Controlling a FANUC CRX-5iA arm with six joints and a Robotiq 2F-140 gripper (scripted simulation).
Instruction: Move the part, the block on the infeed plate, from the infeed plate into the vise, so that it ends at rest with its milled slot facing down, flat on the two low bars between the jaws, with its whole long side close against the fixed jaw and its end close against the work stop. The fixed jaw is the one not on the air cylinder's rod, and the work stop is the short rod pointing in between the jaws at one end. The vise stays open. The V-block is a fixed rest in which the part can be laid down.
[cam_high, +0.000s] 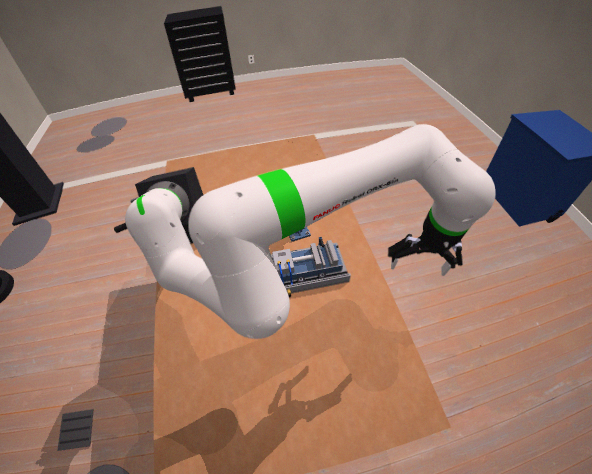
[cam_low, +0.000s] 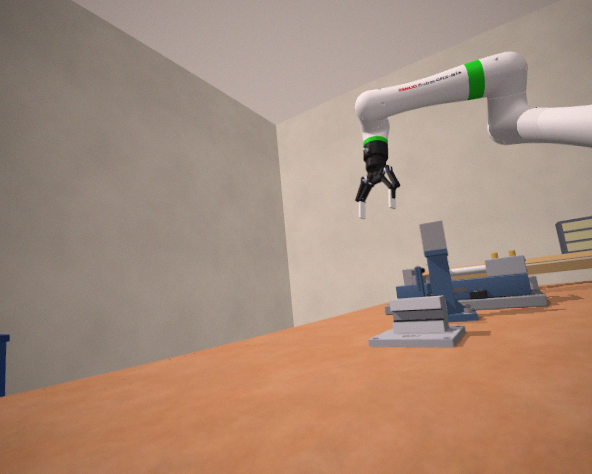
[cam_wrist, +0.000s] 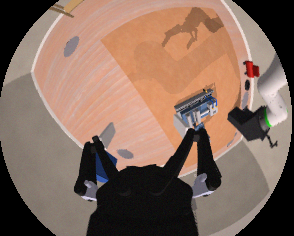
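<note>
Right now the part is 180 mm behind my hand, 690 mm to the left of it and 300 mm below it. Also, from my hand: air cylinder 320 mm behind, 320 mm to the left, 250 mm below; vise base 230 mm behind, 310 mm to the left, 290 mm below.
</note>
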